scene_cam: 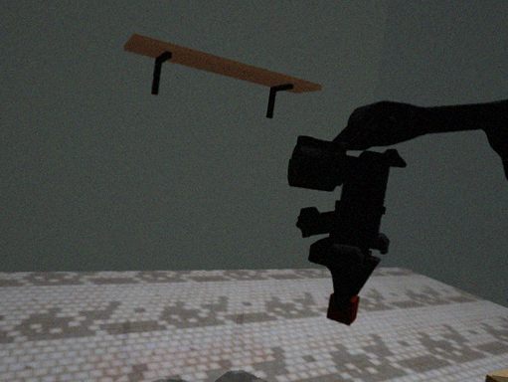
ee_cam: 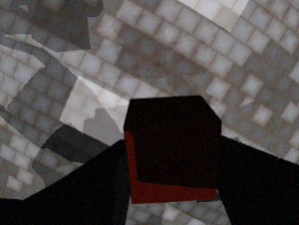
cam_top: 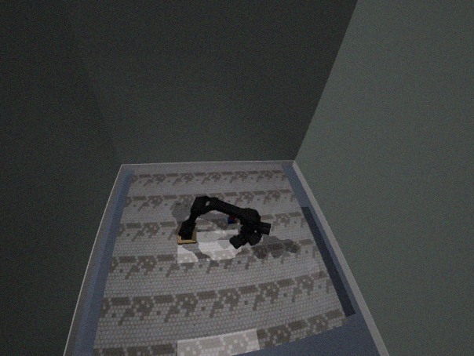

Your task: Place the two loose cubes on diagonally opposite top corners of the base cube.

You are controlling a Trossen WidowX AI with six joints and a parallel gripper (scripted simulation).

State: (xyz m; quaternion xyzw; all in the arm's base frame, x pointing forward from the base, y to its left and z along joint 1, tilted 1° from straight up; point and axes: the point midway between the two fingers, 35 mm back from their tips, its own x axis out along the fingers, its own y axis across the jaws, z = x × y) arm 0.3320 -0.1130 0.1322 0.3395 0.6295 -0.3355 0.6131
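My gripper tip is now 30 mm past the red cube, 210 mm to the right of it and 70 mm above it. The rest, counted from my gripper tip: blue base cube: 40 mm behind, 200 mm to the left, 110 mm below.
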